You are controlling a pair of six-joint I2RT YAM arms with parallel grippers.
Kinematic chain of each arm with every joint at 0, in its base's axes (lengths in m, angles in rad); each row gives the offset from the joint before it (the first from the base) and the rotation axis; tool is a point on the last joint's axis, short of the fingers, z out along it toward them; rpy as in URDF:
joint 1: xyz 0 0 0.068 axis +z
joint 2: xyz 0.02 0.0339 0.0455 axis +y
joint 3: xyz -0.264 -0.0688 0 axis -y
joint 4: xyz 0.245 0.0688 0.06 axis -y
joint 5: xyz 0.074 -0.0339 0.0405 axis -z
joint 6: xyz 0.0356 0 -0.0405 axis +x
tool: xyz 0 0 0 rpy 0 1.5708 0
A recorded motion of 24 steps. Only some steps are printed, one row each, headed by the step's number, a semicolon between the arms.
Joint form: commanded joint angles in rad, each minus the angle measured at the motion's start. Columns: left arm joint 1, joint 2, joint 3, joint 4, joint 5, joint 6; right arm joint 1, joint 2, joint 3, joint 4, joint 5, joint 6.
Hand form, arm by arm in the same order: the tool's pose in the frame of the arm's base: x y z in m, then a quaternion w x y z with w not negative. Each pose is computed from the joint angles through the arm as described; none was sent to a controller.
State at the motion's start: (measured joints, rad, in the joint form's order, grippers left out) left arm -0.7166 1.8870 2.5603 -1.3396 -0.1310 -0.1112; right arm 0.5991 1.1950 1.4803 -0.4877 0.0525 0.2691
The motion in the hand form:
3: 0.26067 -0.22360 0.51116 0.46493 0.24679 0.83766 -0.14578; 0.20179 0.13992 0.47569 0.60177 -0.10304 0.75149 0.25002
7: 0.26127 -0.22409 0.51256 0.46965 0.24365 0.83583 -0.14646; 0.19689 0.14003 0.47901 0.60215 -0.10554 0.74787 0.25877
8: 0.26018 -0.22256 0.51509 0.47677 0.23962 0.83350 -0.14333; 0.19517 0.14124 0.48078 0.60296 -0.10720 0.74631 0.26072
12: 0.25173 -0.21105 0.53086 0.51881 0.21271 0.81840 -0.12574; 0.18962 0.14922 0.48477 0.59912 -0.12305 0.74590 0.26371
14: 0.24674 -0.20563 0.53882 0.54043 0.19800 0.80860 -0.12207; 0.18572 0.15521 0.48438 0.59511 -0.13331 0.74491 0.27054
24: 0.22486 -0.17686 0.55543 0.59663 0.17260 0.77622 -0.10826; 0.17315 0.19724 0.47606 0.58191 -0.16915 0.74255 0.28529
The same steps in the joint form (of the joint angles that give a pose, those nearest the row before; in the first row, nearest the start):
3: -0.0038 0.0063 0.0421 0.0738 0.0204 0.0253; 0.0199 0.0000 0.0307 0.0198 0.0355 0.0019
7: -0.0043 0.0120 0.0539 0.0783 0.0155 0.0226; 0.0314 -0.0088 0.0365 0.0153 0.0311 0.0085
8: -0.0044 0.0071 0.0551 0.0849 0.0025 0.0236; 0.0403 -0.0084 0.0430 0.0131 0.0353 0.0085
12: -0.0032 -0.0351 0.0462 0.1302 -0.0743 0.0284; 0.0827 0.0033 0.0715 -0.0101 0.0501 -0.0031
14: -0.0043 -0.0631 0.0280 0.1666 -0.1072 0.0274; 0.1127 0.0055 0.0721 -0.0108 0.0544 -0.0037
24: 0.0142 -0.2397 -0.1796 0.3262 -0.1620 0.0676; 0.2774 0.0612 0.0738 0.0260 0.1416 -0.0054

